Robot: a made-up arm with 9 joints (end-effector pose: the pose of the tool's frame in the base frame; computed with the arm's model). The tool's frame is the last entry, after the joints. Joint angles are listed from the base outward.
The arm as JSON. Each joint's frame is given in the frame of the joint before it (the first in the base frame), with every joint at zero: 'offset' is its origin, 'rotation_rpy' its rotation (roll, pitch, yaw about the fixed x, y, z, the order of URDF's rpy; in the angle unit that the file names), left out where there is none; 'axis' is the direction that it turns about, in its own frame. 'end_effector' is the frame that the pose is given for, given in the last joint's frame.
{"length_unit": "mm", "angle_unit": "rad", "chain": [
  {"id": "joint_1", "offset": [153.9, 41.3, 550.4], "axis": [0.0, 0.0, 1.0]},
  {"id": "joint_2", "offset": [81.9, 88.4, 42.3], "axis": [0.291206, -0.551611, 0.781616]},
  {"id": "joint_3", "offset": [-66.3, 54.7, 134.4], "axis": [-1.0, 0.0, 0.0]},
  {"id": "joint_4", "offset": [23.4, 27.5, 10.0], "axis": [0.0, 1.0, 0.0]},
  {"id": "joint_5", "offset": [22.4, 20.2, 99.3], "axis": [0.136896, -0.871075, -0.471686]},
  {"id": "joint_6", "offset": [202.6, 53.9, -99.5], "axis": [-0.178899, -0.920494, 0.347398]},
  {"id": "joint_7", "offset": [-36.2, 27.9, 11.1], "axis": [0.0, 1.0, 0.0]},
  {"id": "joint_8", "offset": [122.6, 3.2, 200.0], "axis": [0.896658, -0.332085, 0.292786]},
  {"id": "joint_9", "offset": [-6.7, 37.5, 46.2], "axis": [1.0, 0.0, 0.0]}
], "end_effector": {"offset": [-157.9, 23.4, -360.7], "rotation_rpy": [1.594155, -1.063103, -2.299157]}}
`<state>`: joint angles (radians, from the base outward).
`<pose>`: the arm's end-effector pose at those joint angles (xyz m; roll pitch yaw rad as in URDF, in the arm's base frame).
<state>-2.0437 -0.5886 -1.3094 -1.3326 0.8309 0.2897 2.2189 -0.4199 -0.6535</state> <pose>0.2397 0.1937 0.7298 0.7537 -0.8672 2.0884</pose>
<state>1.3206 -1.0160 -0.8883 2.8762 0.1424 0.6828 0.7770 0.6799 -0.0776</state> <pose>-0.1813 0.4139 0.9230 -1.5961 1.0479 -0.8928</pose>
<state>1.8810 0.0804 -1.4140 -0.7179 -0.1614 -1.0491 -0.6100 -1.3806 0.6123</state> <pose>0.0078 0.0649 0.8994 0.1897 -0.3994 0.1965</pose>
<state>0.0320 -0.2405 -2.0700 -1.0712 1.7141 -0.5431 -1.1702 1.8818 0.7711</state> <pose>0.0876 -0.0837 1.0445 -2.8849 1.2581 3.0469</pose>
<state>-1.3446 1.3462 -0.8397 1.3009 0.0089 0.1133 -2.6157 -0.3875 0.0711</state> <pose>0.3730 0.3072 0.6937 1.5529 0.9337 2.9525</pose>
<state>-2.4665 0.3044 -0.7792 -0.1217 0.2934 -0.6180 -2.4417 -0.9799 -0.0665</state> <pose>0.0670 -0.2639 0.7342 1.1657 -0.3105 -0.1254</pose>
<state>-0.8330 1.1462 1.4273 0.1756 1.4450 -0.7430 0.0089 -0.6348 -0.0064</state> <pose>0.2446 0.2362 0.7266 2.3780 0.1629 2.2628</pose>
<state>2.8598 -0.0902 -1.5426 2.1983 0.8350 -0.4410 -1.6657 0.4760 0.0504</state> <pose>-0.0947 -0.5037 0.8790 0.8034 0.2407 0.9059</pose>
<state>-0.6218 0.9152 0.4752 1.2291 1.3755 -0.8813 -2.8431 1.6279 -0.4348</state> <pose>0.6420 0.3206 0.8615 -1.8634 0.1094 -2.1731</pose>
